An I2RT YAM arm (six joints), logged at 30 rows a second.
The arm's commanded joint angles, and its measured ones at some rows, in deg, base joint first. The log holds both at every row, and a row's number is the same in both.
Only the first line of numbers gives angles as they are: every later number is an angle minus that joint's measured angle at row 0.
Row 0, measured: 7.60, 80.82, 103.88, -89.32, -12.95, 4.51
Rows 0 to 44, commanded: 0.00, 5.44, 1.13, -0.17, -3.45, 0.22; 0.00, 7.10, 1.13, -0.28, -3.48, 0.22; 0.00, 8.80, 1.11, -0.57, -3.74, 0.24; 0.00, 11.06, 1.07, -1.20, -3.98, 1.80; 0.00, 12.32, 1.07, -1.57, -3.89, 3.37; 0.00, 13.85, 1.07, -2.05, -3.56, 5.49; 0.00, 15.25, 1.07, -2.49, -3.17, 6.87; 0.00, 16.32, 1.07, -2.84, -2.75, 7.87; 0.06, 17.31, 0.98, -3.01, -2.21, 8.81; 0.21, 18.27, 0.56, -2.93, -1.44, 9.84; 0.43, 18.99, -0.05, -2.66, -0.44, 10.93; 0.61, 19.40, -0.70, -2.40, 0.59, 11.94; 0.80, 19.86, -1.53, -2.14, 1.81, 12.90; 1.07, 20.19, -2.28, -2.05, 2.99, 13.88; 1.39, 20.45, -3.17, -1.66, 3.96, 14.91; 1.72, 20.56, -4.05, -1.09, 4.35, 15.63; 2.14, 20.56, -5.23, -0.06, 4.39, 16.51; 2.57, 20.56, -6.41, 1.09, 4.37, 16.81; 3.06, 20.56, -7.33, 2.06, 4.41, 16.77; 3.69, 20.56, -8.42, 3.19, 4.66, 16.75; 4.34, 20.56, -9.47, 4.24, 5.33, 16.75; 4.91, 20.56, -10.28, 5.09, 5.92, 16.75; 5.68, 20.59, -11.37, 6.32, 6.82, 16.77; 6.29, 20.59, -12.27, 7.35, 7.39, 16.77; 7.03, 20.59, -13.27, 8.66, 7.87, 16.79; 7.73, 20.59, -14.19, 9.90, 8.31, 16.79; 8.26, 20.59, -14.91, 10.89, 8.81, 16.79; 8.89, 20.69, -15.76, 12.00, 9.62, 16.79; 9.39, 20.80, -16.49, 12.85, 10.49, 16.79; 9.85, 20.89, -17.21, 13.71, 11.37, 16.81; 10.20, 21.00, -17.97, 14.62, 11.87, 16.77; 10.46, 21.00, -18.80, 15.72, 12.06, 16.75; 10.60, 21.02, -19.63, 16.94, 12.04, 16.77; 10.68, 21.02, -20.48, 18.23, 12.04, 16.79; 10.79, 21.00, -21.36, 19.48, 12.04, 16.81; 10.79, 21.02, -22.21, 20.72, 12.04, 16.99; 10.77, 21.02, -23.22, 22.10, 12.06, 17.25; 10.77, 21.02, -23.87, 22.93, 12.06, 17.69; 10.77, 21.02, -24.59, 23.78, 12.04, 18.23; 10.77, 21.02, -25.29, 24.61, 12.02, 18.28; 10.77, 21.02, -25.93, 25.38, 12.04, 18.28; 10.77, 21.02, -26.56, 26.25, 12.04, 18.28; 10.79, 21.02, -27.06, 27.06, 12.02, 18.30; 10.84, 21.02, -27.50, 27.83, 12.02, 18.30; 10.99, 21.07, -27.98, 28.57, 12.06, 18.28
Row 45, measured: 10.62, 20.74, -26.50, 26.75, 11.08, 17.55
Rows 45 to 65, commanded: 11.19, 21.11, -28.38, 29.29, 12.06, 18.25; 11.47, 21.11, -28.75, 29.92, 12.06, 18.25; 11.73, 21.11, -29.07, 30.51, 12.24, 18.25; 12.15, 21.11, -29.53, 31.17, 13.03, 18.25; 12.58, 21.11, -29.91, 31.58, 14.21, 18.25; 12.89, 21.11, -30.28, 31.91, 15.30, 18.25; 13.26, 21.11, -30.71, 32.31, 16.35, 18.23; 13.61, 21.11, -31.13, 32.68, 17.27, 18.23; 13.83, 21.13, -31.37, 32.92, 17.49, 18.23; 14.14, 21.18, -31.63, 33.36, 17.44, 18.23; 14.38, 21.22, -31.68, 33.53, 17.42, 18.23; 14.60, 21.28, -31.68, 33.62, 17.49, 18.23; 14.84, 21.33, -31.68, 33.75, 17.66, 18.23; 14.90, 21.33, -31.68, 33.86, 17.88, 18.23; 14.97, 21.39, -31.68, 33.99, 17.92, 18.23; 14.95, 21.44, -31.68, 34.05, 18.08, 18.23; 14.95, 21.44, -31.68, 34.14, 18.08, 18.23; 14.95, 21.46, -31.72, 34.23, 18.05, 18.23; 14.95, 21.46, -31.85, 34.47, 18.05, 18.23; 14.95, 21.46, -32.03, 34.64, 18.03, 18.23; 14.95, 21.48, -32.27, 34.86, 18.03, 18.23
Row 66, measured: 14.68, 20.98, -31.35, 34.36, 16.87, 17.82
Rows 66 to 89, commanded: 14.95, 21.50, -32.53, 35.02, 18.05, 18.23; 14.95, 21.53, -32.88, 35.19, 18.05, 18.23; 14.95, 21.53, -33.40, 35.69, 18.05, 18.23; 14.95, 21.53, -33.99, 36.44, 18.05, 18.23; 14.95, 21.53, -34.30, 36.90, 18.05, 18.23; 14.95, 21.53, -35.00, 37.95, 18.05, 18.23; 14.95, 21.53, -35.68, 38.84, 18.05, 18.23; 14.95, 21.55, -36.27, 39.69, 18.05, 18.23; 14.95, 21.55, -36.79, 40.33, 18.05, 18.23; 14.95, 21.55, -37.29, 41.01, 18.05, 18.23; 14.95, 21.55, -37.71, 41.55, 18.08, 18.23; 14.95, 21.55, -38.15, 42.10, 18.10, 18.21; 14.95, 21.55, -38.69, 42.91, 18.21, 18.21; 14.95, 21.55, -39.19, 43.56, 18.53, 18.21; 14.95, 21.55, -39.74, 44.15, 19.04, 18.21; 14.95, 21.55, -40.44, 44.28, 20.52, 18.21; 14.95, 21.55, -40.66, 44.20, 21.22, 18.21; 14.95, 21.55, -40.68, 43.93, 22.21, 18.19; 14.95, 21.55, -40.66, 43.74, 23.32, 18.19; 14.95, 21.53, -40.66, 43.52, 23.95, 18.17; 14.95, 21.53, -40.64, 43.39, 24.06, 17.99; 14.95, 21.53, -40.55, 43.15, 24.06, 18.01; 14.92, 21.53, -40.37, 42.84, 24.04, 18.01; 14.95, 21.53, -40.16, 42.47, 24.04, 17.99
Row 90, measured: 14.68, 21.09, -40.27, 43.02, 21.77, 17.95
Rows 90 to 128, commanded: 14.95, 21.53, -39.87, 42.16, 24.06, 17.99; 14.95, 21.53, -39.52, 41.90, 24.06, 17.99; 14.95, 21.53, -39.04, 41.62, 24.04, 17.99; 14.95, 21.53, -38.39, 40.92, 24.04, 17.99; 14.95, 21.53, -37.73, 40.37, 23.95, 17.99; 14.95, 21.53, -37.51, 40.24, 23.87, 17.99; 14.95, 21.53, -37.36, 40.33, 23.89, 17.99; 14.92, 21.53, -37.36, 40.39, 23.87, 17.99; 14.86, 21.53, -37.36, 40.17, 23.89, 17.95; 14.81, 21.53, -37.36, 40.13, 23.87, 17.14; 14.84, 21.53, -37.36, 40.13, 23.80, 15.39; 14.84, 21.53, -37.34, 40.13, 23.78, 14.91; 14.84, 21.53, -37.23, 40.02, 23.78, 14.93; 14.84, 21.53, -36.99, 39.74, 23.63, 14.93; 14.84, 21.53, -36.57, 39.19, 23.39, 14.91; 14.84, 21.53, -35.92, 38.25, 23.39, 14.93; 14.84, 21.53, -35.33, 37.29, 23.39, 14.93; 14.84, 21.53, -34.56, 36.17, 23.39, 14.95; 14.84, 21.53, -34.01, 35.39, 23.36, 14.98; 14.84, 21.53, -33.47, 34.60, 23.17, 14.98; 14.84, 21.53, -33.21, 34.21, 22.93, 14.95; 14.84, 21.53, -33.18, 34.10, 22.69, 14.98; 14.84, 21.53, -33.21, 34.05, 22.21, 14.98; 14.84, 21.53, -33.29, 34.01, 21.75, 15.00; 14.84, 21.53, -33.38, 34.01, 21.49, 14.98; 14.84, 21.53, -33.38, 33.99, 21.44, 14.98; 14.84, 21.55, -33.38, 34.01, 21.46, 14.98; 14.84, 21.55, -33.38, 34.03, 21.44, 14.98; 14.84, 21.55, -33.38, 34.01, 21.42, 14.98; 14.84, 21.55, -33.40, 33.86, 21.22, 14.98; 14.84, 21.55, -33.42, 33.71, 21.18, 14.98; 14.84, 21.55, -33.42, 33.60, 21.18, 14.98; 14.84, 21.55, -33.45, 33.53, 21.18, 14.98; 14.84, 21.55, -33.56, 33.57, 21.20, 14.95; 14.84, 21.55, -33.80, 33.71, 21.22, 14.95; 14.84, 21.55, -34.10, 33.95, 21.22, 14.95; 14.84, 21.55, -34.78, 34.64, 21.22, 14.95; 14.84, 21.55, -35.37, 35.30, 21.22, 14.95; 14.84, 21.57, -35.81, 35.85, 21.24, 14.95
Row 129, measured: 14.68, 21.22, -34.76, 34.95, 21.66, 14.98
